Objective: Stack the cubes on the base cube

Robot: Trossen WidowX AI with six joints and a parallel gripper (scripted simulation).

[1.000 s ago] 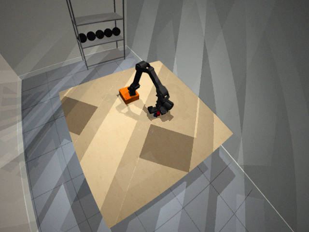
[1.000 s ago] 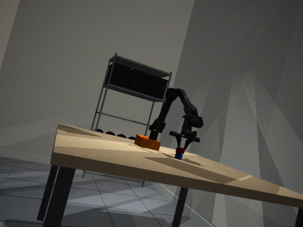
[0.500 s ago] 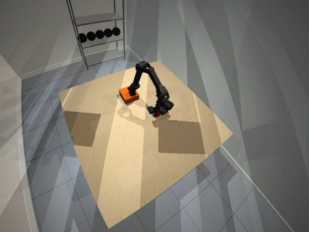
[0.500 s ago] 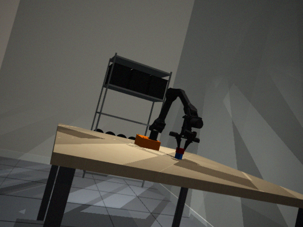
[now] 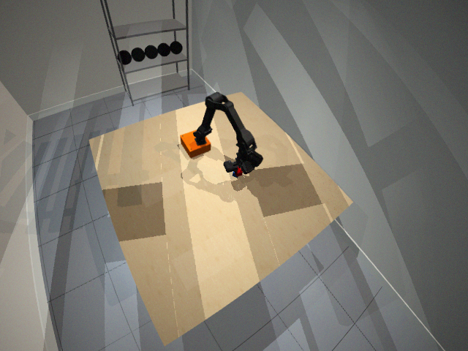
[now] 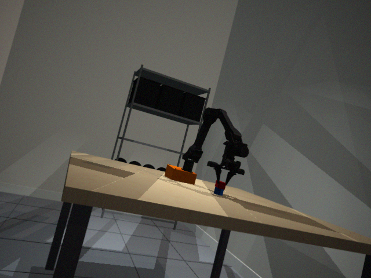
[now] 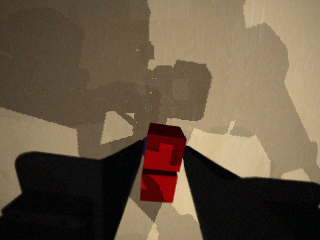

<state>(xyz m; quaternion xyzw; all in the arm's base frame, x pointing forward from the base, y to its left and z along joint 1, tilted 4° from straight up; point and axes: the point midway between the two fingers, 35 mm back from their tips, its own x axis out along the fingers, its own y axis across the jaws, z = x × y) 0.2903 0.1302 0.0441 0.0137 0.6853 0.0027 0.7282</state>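
The blue cube lies 20 mm behind my gripper tip and 40 mm below it.
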